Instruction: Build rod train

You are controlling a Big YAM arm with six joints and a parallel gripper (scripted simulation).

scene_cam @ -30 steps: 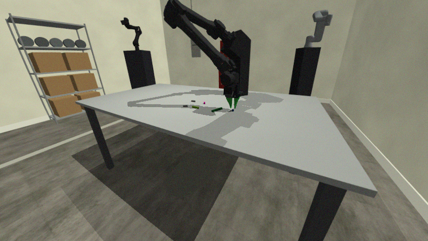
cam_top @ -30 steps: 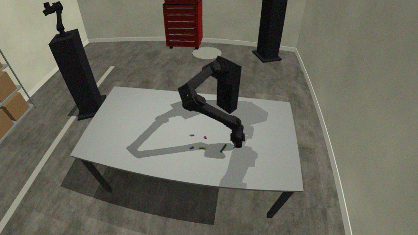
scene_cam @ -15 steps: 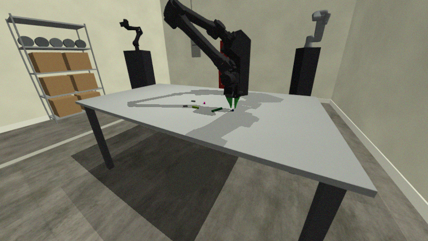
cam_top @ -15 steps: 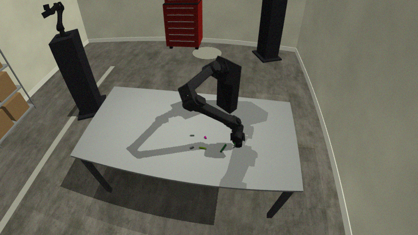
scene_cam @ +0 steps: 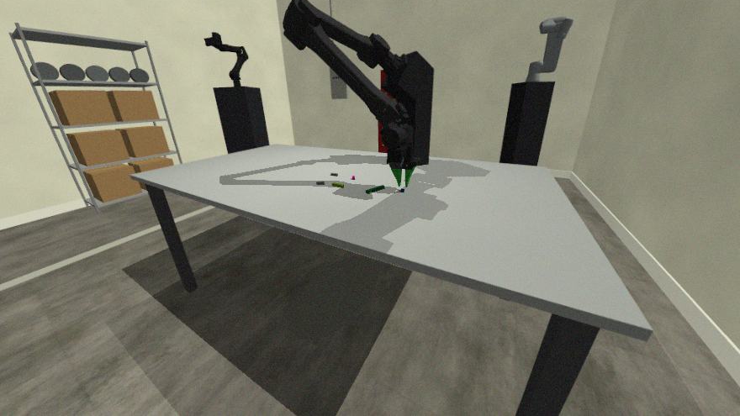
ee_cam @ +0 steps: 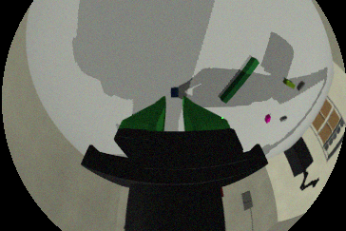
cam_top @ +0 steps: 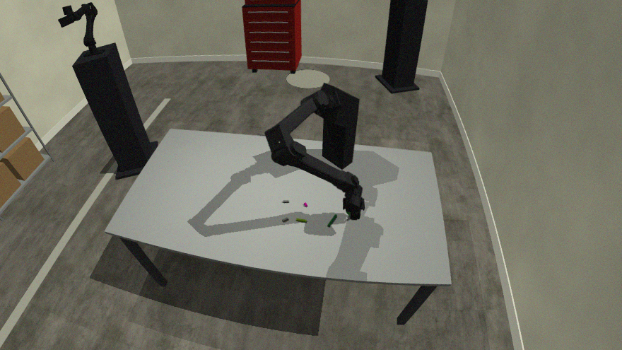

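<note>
The blue rod lies 20 mm below my hand. The rest, counted from my hand: magenta rod (190 mm to the right, 150 mm behind, 20 mm below); then green rod (100 mm to the right, 20 mm below, 10 mm behind); then lime rod (240 mm to the right, 60 mm behind, 20 mm below).
</note>
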